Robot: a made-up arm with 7 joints. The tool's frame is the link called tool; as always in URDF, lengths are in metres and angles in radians. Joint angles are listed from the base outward.
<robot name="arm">
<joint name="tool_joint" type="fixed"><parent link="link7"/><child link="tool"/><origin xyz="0.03 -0.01 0" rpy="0.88 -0.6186 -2.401"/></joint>
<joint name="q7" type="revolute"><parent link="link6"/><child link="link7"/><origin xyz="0.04 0.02 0.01"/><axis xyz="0 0 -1"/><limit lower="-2.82" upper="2.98"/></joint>
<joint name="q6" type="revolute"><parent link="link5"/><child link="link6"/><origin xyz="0.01 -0.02 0.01"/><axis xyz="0 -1 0"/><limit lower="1.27" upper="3.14"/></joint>
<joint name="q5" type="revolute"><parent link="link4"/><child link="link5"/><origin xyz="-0.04 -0.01 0.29"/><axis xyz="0 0 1"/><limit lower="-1.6" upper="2.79"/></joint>
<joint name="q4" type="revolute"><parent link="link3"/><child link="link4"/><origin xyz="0.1 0 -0.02"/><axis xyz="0 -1 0"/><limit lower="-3.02" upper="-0.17"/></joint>
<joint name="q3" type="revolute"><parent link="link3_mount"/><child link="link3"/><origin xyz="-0.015 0.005 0.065"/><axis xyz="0 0 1"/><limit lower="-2.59" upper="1.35"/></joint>
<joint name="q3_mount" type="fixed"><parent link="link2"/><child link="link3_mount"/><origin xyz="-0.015 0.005 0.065"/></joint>
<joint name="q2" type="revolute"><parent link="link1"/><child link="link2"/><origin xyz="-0.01 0 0.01"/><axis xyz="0 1 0"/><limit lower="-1.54" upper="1.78"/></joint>
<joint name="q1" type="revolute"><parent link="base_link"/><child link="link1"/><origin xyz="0.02 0 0.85"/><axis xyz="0 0 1"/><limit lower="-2.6" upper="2.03"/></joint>
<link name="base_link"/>
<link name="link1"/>
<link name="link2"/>
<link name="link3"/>
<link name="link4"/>
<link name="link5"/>
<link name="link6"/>
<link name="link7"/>
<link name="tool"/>
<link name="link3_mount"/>
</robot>
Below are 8 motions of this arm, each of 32 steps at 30 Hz.
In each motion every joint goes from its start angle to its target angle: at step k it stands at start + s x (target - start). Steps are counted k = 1, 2, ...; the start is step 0. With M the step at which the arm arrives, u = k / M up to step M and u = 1 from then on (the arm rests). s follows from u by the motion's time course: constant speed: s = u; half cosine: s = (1 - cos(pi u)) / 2; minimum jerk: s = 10 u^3 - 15 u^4 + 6 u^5.
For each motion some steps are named. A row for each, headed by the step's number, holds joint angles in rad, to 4 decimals.
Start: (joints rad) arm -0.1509 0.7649 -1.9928 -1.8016 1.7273 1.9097 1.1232
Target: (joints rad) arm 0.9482 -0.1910 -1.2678 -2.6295 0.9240 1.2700 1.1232
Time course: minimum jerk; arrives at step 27
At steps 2, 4, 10, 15, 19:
2: -0.1469 0.7614 -1.9902 -1.8046 1.7244 1.9074 1.1232
4: -0.1226 0.7403 -1.9742 -1.8229 1.7066 1.8932 1.1232
10: 0.1432 0.5091 -1.7988 -2.0232 1.5123 1.7385 1.1232
15: 0.5122 0.1882 -1.5554 -2.3011 1.2427 1.5238 1.1232
19: 0.7743 -0.0398 -1.3825 -2.4985 1.0511 1.3712 1.1232

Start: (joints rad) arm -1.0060 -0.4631 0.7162 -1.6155 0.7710 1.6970 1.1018
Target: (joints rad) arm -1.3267 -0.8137 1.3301 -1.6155 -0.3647 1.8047 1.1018
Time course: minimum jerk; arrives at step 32
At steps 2, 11, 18, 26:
2: -1.0067 -0.4639 0.7176 -1.6155 0.7685 1.6972 1.1018
11: -1.0783 -0.5422 0.8547 -1.6155 0.5148 1.7213 1.1018
18: -1.2035 -0.6791 1.0943 -1.6155 0.0714 1.7633 1.1018
26: -1.3111 -0.7966 1.3002 -1.6155 -0.3093 1.7994 1.1018

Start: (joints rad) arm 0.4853 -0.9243 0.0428 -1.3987 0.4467 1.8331 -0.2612
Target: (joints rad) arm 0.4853 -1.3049 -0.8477 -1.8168 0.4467 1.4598 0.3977
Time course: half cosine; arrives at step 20
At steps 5, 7, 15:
5: 0.4853 -0.9800 -0.0876 -1.4599 0.4467 1.7784 -0.1647
7: 0.4853 -1.0282 -0.2003 -1.5128 0.4467 1.7312 -0.0813
15: 0.4853 -1.2492 -0.7173 -1.7556 0.4467 1.5145 0.3012

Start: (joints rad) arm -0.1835 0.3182 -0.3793 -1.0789 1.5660 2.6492 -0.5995
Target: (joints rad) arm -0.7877 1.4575 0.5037 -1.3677 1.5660 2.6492 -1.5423
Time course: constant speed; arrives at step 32
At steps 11, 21, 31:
11: -0.3912 0.7098 -0.0758 -1.1782 1.5660 2.6492 -0.9236
21: -0.5800 1.0659 0.2002 -1.2684 1.5660 2.6492 -1.2182
31: -0.7688 1.4219 0.4761 -1.3587 1.5660 2.6492 -1.5128

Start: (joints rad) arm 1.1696 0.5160 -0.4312 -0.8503 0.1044 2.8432 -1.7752
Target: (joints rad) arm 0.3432 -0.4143 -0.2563 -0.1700 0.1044 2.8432 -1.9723
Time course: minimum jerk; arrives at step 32
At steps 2, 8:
2: 1.1678 0.5139 -0.4308 -0.8488 0.1044 2.8432 -1.7756
8: 1.0841 0.4197 -0.4131 -0.7799 0.1044 2.8432 -1.7956

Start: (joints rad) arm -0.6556 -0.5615 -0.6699 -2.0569 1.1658 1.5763 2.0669
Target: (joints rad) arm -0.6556 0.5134 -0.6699 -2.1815 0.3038 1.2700 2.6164
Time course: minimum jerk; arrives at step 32
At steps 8, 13, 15, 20, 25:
8: -0.6556 -0.4502 -0.6699 -2.0698 1.0766 1.5446 2.1238
13: -0.6556 -0.2086 -0.6699 -2.0978 0.8828 1.4757 2.2473
15: -0.6556 -0.0869 -0.6699 -2.1119 0.7852 1.4411 2.3095
20: -0.6556 0.2176 -0.6699 -2.1472 0.5410 1.3543 2.4652
25: -0.6556 0.4346 -0.6699 -2.1724 0.3670 1.2925 2.5761

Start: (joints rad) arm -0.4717 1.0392 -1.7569 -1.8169 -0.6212 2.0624 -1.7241
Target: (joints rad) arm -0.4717 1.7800 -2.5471 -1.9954 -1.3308 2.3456 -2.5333
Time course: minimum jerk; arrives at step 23
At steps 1, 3, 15, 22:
1: -0.4717 1.0398 -1.7575 -1.8170 -0.6217 2.0626 -1.7247
3: -0.4717 1.0526 -1.7712 -1.8201 -0.6340 2.0675 -1.7387
15: -0.4717 1.6083 -2.3639 -1.9540 -1.1663 2.2800 -2.3457
22: -0.4717 1.7794 -2.5465 -1.9953 -1.3303 2.3454 -2.5327

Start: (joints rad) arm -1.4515 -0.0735 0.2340 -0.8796 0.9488 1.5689 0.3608
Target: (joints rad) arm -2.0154 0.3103 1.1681 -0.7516 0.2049 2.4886 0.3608
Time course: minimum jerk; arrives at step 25
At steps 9, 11, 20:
9: -1.5930 0.0228 0.4684 -0.8475 0.7622 1.7997 0.3608
11: -1.6706 0.0756 0.5970 -0.8299 0.6597 1.9263 0.3608
20: -1.9827 0.2881 1.1140 -0.7590 0.2480 2.4353 0.3608

